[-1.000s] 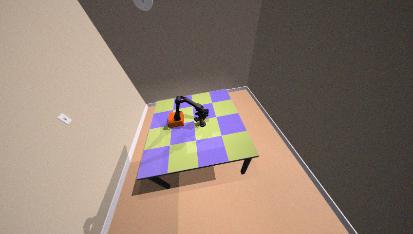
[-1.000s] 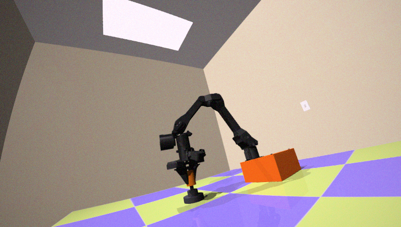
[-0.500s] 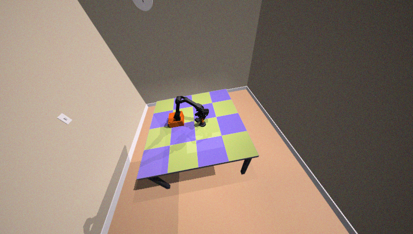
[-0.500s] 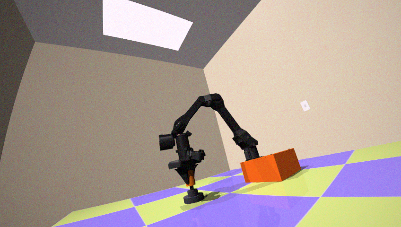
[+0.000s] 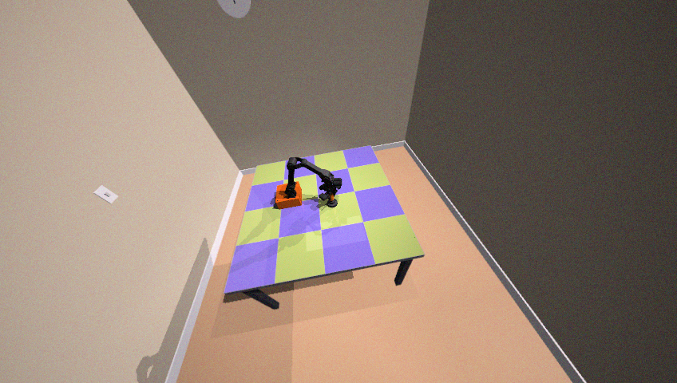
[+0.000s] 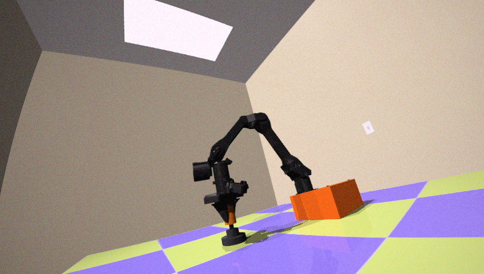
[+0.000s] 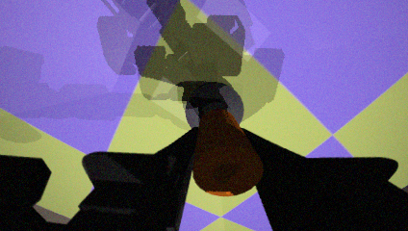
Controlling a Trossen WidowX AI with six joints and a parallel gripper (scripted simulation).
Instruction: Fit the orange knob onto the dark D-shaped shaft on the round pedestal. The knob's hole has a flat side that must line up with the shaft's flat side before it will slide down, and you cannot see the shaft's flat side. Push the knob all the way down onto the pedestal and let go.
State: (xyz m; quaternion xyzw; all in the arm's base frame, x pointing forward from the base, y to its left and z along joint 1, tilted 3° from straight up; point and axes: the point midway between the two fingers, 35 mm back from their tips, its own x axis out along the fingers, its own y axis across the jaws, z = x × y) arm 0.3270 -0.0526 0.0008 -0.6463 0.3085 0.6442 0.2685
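The orange knob lies 20 mm above my gripper tip. Also, from my gripper tip: pedestal 40 mm below.
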